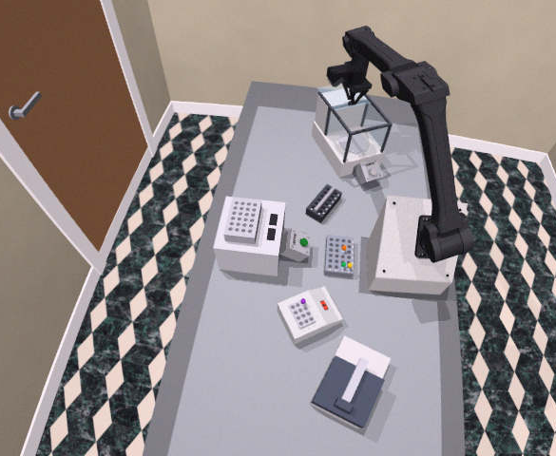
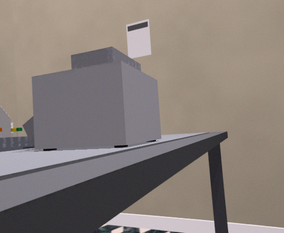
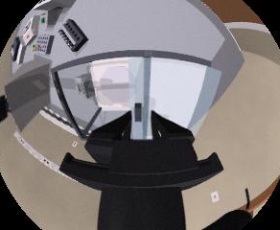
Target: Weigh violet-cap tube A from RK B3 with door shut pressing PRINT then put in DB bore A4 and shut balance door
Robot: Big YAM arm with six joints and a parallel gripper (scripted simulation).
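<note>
Right now the balance door is 2 cm to the right of my hand, 1 cm below it and 1 cm ahead of it. Round my hand: tube rack RK (50 cm to the left, 21 cm below, 4 cm ahead); black magnet block MG (31 cm to the left, 20 cm below, 8 cm ahead); white PRINT key (20 cm to the left, 15 cm below, 9 cm behind).
</note>
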